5 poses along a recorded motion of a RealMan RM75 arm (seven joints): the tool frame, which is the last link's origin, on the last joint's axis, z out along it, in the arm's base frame.
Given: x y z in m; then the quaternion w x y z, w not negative.
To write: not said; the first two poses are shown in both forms.
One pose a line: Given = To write
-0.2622, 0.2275, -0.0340, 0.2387, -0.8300, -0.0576, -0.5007 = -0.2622, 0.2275, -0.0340, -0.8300, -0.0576, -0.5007, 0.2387
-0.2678, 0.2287, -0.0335, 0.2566, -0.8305, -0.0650, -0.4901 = -0.2678, 0.2287, -0.0335, -0.8305, -0.0650, -0.4901, 0.2566
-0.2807, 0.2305, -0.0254, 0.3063, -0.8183, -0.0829, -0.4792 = -0.2807, 0.2305, -0.0254, -0.8183, -0.0829, -0.4792, 0.3063
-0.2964, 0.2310, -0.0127, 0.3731, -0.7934, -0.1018, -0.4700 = -0.2964, 0.2310, -0.0127, -0.7934, -0.1018, -0.4700, 0.3731
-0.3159, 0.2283, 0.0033, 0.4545, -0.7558, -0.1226, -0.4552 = -0.3159, 0.2283, 0.0033, -0.7558, -0.1226, -0.4552, 0.4545
